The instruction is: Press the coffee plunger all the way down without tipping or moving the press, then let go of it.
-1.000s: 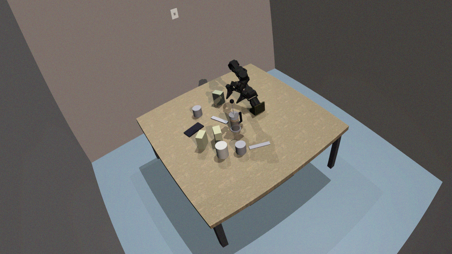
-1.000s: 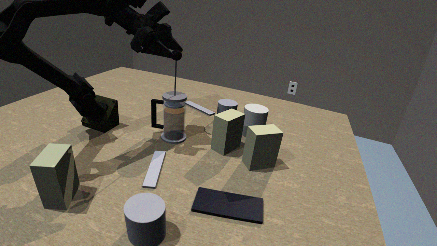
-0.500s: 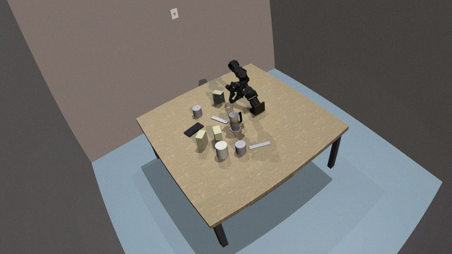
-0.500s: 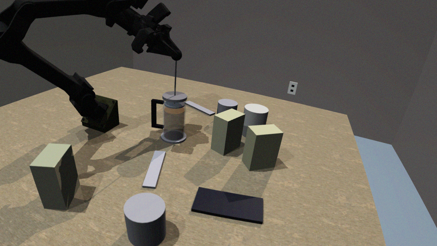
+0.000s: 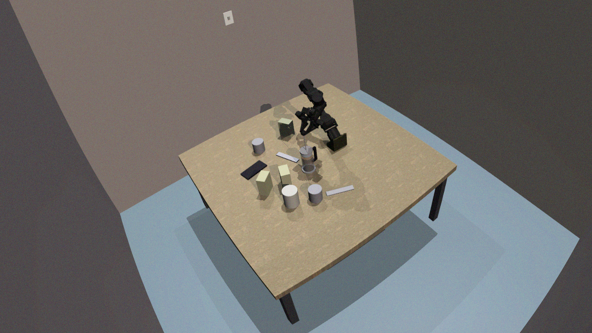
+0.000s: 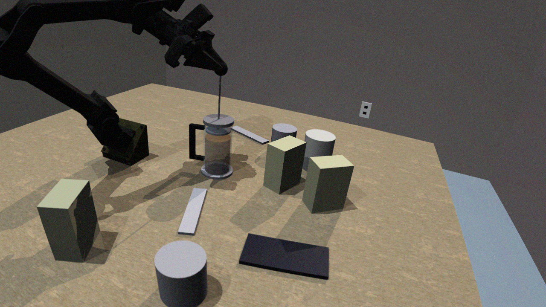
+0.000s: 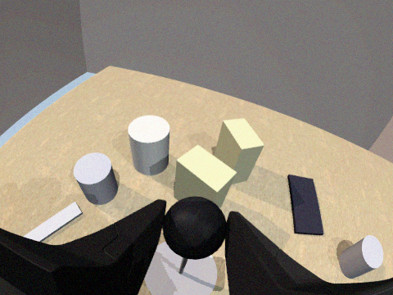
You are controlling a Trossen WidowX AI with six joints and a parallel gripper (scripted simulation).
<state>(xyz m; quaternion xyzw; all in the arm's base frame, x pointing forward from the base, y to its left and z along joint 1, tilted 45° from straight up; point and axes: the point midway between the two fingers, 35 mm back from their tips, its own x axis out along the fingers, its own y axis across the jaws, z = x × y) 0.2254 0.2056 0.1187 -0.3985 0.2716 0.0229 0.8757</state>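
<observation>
Now: the glass coffee press 130 mm below my gripper tip, 20 mm behind it and 10 mm to the right of it. The rest, counted from my gripper tip: black slab 250 mm below, 240 mm ahead, 200 mm to the right.
</observation>
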